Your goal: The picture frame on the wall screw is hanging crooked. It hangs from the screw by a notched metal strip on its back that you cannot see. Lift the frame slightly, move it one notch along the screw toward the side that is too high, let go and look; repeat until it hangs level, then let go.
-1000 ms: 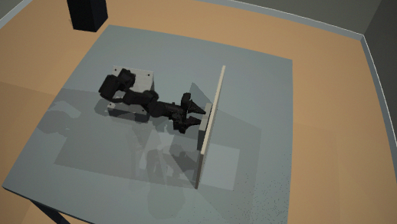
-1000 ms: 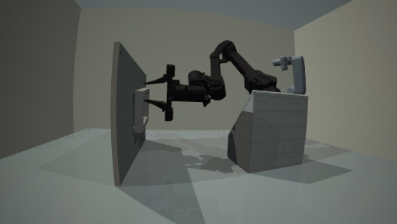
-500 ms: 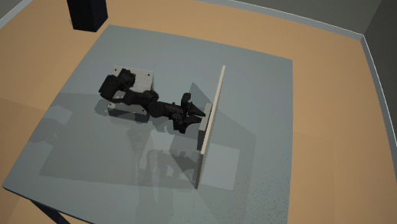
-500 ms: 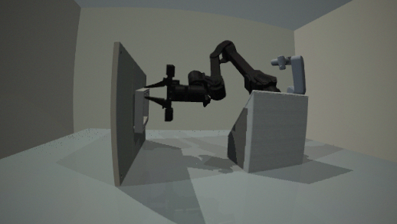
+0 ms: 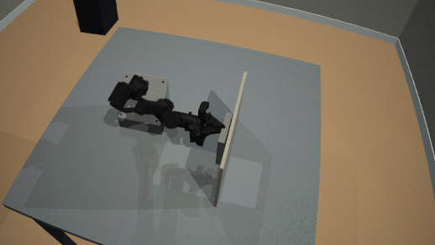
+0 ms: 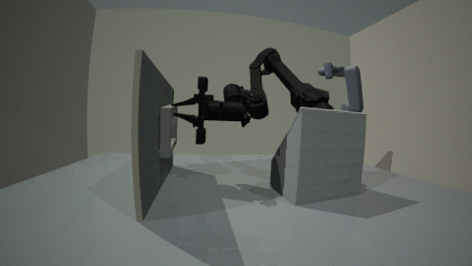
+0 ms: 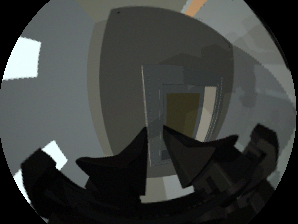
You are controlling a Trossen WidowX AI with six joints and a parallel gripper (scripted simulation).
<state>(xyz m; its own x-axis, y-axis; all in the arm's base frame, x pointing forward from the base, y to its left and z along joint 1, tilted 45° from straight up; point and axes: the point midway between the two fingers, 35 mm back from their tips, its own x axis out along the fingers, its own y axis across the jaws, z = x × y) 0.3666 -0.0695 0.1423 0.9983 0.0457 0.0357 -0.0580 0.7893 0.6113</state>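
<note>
Now: the picture frame 10 mm ahead of my gripper tip and 50 mm below it. Round my gripper tip: wall panel (20 mm ahead, 10 mm to the left, 60 mm below).
</note>
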